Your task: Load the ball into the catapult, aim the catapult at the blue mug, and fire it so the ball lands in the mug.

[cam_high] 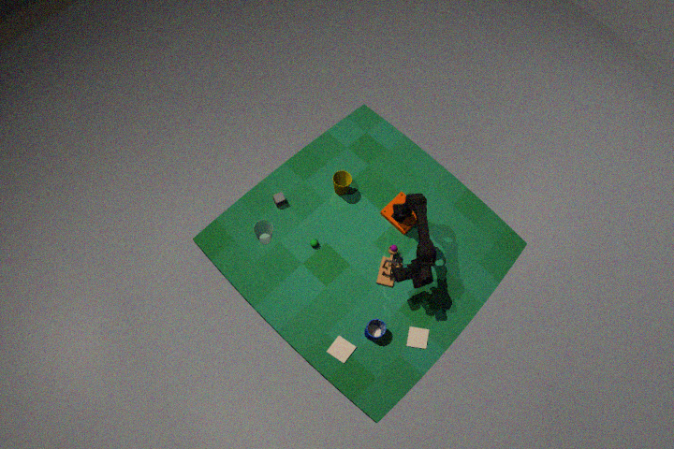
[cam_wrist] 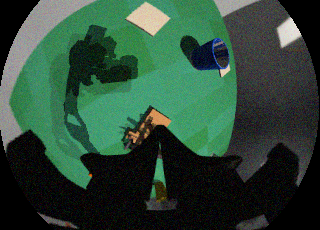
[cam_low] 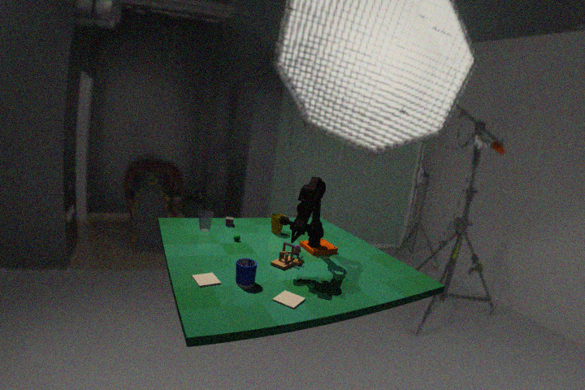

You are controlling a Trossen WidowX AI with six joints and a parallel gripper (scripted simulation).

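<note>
My gripper tip is now 140 mm to the left of the purple ball, 140 mm past it and 90 mm above it. Also, from my gripper tip: yellow cup (550 mm to the right, 240 mm behind, 120 mm below); then blue mug (250 mm ahead, 130 mm below, 40 mm to the left); then green ball (460 mm to the right, 140 mm below, 80 mm ahead).
</note>
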